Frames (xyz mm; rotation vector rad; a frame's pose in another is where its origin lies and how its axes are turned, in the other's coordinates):
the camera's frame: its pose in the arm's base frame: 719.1 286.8 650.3 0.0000 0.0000 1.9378
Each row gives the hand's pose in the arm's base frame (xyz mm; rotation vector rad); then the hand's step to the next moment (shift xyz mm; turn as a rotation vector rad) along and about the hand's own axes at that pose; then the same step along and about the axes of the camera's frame.
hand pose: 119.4 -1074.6 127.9 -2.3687 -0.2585 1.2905
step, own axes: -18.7 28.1 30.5 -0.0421 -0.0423 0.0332
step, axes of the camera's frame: -8.5 42.7 -13.1 0.0474 0.0344 0.0351
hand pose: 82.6 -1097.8 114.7 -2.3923 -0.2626 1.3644
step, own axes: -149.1 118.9 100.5 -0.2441 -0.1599 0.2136
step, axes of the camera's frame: -68.0 203.3 22.8 0.2136 0.2446 0.1591
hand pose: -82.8 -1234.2 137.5 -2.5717 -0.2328 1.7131
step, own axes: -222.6 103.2 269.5 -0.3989 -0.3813 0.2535
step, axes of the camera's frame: -22.5 353.3 86.6 0.4367 0.2848 0.3114
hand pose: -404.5 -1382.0 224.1 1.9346 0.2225 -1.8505
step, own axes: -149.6 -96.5 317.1 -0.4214 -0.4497 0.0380
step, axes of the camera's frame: 102.5 325.0 127.0 0.5236 0.0750 0.3186
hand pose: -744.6 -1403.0 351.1 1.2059 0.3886 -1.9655
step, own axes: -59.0 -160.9 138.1 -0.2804 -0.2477 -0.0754
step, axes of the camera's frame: 112.8 161.5 98.2 0.3383 -0.0539 0.1683
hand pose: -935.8 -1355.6 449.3 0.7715 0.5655 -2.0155
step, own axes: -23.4 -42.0 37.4 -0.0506 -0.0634 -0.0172
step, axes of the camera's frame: 23.5 31.1 46.8 0.0774 -0.0001 0.0296
